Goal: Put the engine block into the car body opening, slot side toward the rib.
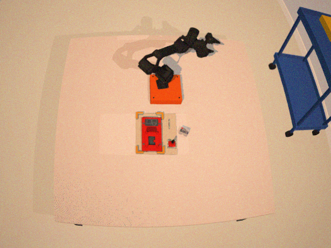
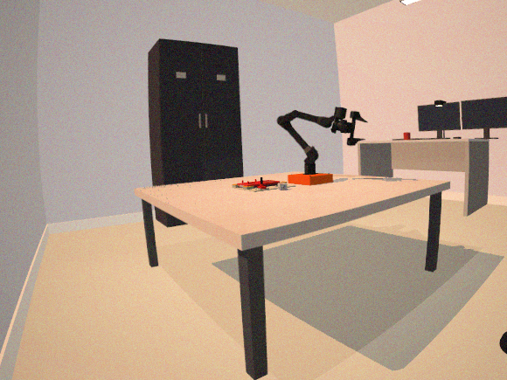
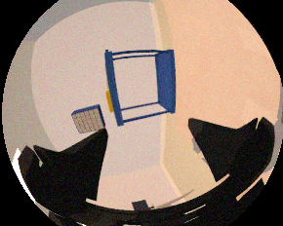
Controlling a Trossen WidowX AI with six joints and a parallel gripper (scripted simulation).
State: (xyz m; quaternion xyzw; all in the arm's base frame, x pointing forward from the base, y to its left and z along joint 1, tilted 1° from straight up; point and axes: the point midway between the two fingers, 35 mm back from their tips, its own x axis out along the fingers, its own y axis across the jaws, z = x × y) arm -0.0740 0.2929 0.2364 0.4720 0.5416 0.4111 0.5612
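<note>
My gripper tip is 390 mm short of the grey engine block, 270 mm to the left of it and 260 mm above it.
</note>
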